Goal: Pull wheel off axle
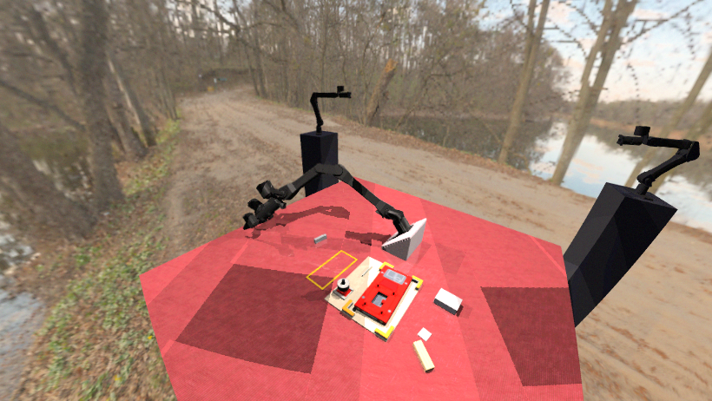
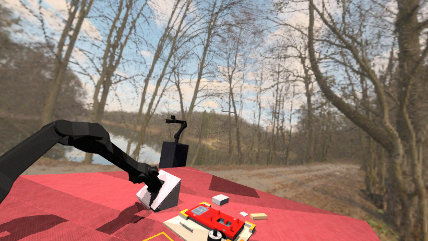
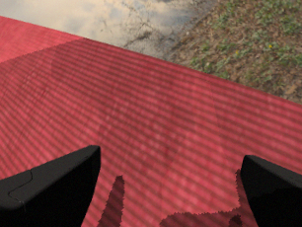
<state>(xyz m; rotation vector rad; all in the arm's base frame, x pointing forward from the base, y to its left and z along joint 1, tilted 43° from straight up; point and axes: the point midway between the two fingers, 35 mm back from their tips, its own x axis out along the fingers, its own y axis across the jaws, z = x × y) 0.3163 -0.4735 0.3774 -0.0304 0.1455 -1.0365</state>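
The wheel lies 1 cm ahead of my gripper tip, 56 cm to the left of it and 1 cm above it. Also, from my gripper tip: wooden block (7 cm ahead, 85 cm to the left, 2 cm below); thin dark post (1 cm ahead, 56 cm to the left, 1 cm above).
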